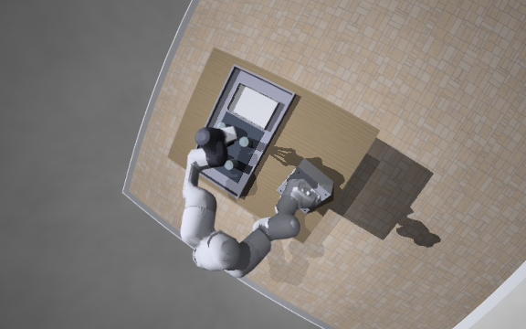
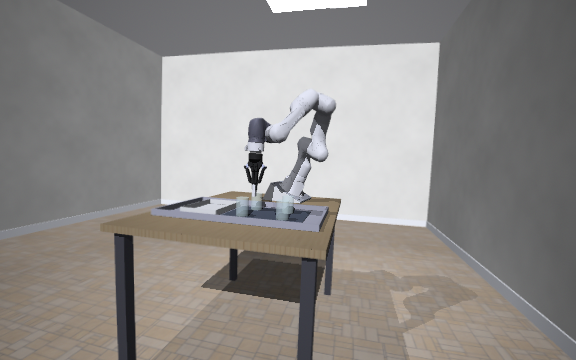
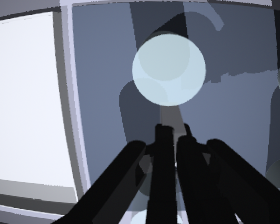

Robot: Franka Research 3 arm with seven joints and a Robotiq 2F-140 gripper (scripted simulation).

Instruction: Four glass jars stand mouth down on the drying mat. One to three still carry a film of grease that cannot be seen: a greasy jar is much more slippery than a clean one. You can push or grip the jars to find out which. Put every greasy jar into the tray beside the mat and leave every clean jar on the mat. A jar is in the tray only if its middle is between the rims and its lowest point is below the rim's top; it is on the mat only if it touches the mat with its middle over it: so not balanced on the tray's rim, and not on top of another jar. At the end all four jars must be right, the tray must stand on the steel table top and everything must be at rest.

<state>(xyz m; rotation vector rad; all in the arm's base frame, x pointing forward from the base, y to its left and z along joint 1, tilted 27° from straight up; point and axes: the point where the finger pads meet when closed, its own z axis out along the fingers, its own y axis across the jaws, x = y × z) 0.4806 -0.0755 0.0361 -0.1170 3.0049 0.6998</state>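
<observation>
The dark drying mat is 11 cm below my hand, 10 cm to the left of it and 4 cm ahead of it. Round my hand: white tray 22 cm to the right, 11 cm below, 6 cm ahead.
</observation>
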